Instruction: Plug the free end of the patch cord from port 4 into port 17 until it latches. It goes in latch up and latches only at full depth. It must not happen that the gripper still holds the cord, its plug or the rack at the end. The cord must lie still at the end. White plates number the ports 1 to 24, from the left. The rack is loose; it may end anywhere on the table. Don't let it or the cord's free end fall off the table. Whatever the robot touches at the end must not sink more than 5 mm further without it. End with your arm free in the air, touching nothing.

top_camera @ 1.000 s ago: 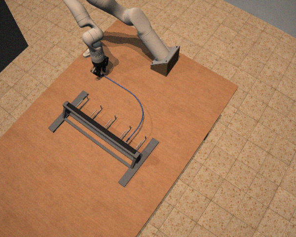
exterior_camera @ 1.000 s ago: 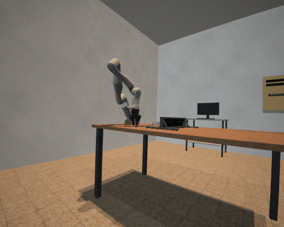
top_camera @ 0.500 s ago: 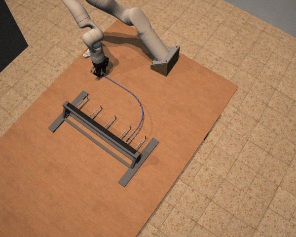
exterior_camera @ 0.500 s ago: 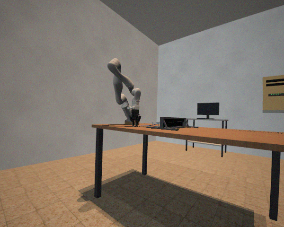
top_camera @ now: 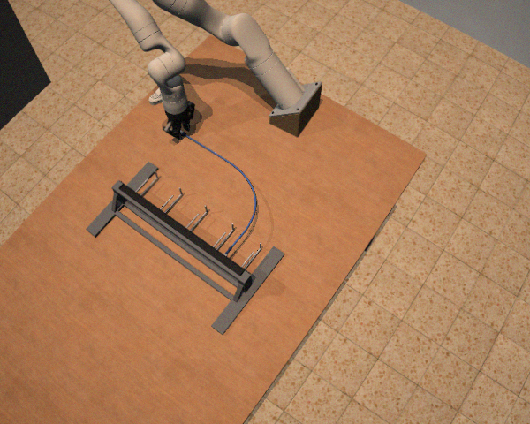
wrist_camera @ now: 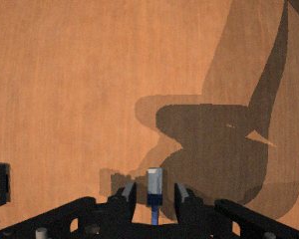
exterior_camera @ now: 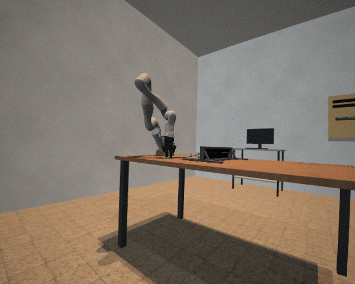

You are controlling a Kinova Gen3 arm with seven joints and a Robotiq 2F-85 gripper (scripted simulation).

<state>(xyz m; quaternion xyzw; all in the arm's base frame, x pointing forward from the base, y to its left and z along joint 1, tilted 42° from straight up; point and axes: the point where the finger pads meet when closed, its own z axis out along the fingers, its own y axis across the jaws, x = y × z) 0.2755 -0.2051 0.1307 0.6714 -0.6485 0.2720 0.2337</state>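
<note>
Now: the plug 1 cm to the right of my hand and 1 cm below it.
</note>
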